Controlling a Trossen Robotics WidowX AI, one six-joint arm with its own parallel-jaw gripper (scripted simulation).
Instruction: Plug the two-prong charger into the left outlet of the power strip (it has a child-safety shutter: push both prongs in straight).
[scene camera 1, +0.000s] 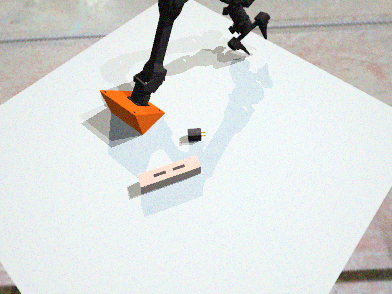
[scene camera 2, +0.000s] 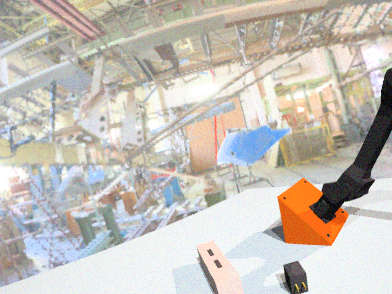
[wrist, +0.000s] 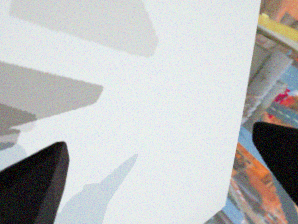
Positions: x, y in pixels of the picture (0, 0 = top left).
Scene:
My gripper shows in scene camera 1 (257, 47) and in the wrist view (163, 141); in scene camera 2 it is out of frame.

